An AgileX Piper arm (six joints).
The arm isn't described. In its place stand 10 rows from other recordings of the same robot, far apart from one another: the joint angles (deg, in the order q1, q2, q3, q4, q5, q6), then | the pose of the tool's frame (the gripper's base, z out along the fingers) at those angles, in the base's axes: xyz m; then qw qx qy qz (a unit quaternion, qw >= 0).
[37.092, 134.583, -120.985, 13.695, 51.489, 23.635] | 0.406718, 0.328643, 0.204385, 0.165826, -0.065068, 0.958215, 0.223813
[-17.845, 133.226, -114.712, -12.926, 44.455, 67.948] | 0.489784, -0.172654, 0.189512, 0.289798, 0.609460, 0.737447, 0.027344
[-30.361, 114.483, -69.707, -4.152, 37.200, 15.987] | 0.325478, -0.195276, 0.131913, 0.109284, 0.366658, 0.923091, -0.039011
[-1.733, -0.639, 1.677, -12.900, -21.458, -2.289] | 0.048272, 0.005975, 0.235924, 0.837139, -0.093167, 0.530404, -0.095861
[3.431, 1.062, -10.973, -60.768, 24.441, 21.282] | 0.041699, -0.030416, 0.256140, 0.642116, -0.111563, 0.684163, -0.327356
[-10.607, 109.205, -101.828, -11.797, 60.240, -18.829] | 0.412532, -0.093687, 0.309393, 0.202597, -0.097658, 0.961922, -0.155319
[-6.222, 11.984, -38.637, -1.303, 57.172, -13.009] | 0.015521, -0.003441, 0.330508, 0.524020, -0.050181, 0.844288, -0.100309
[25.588, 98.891, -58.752, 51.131, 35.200, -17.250] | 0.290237, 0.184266, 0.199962, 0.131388, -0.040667, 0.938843, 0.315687
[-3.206, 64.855, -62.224, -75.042, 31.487, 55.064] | 0.239684, -0.059417, 0.418308, 0.596349, 0.082566, 0.736841, -0.307599
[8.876, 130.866, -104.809, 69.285, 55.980, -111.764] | 0.477003, 0.145896, 0.198512, 0.452027, -0.580067, 0.633124, 0.241554
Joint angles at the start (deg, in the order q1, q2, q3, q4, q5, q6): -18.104 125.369 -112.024 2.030 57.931 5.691
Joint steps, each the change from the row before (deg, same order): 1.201 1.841 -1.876 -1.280 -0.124 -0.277; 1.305 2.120 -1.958 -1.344 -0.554 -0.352; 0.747 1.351 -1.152 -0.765 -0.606 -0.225; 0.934 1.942 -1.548 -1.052 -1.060 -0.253; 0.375 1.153 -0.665 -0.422 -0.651 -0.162; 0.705 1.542 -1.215 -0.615 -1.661 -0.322; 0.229 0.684 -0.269 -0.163 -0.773 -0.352; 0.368 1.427 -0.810 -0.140 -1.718 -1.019; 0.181 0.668 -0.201 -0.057 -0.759 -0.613; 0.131 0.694 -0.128 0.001 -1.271 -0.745; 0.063 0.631 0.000 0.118 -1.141 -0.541
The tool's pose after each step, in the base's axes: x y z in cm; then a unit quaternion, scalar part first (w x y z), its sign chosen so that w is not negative. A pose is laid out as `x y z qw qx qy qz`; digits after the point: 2 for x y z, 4 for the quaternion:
46.88 -14.14 22.69 0.2065 0.1916 0.9594 -0.0146
47.90 -13.45 21.88 0.2089 0.1735 0.9621 -0.0241
48.53 -13.06 21.32 0.2119 0.1628 0.9632 -0.0297
49.40 -12.57 20.47 0.2170 0.1491 0.9640 -0.0373
49.82 -12.38 19.82 0.2182 0.1430 0.9645 -0.0403
50.59 -11.98 19.17 0.2292 0.1314 0.9634 -0.0452
50.86 -11.84 18.74 0.2321 0.1256 0.9634 -0.0469
51.47 -11.64 17.97 0.2410 0.1125 0.9627 -0.0498
51.71 -11.52 17.52 0.2433 0.1052 0.9629 -0.0512
51.99 -11.45 17.04 0.2489 0.0972 0.9622 -0.0528
52.21 -11.41 16.54 0.2531 0.0920 0.9616 -0.0531

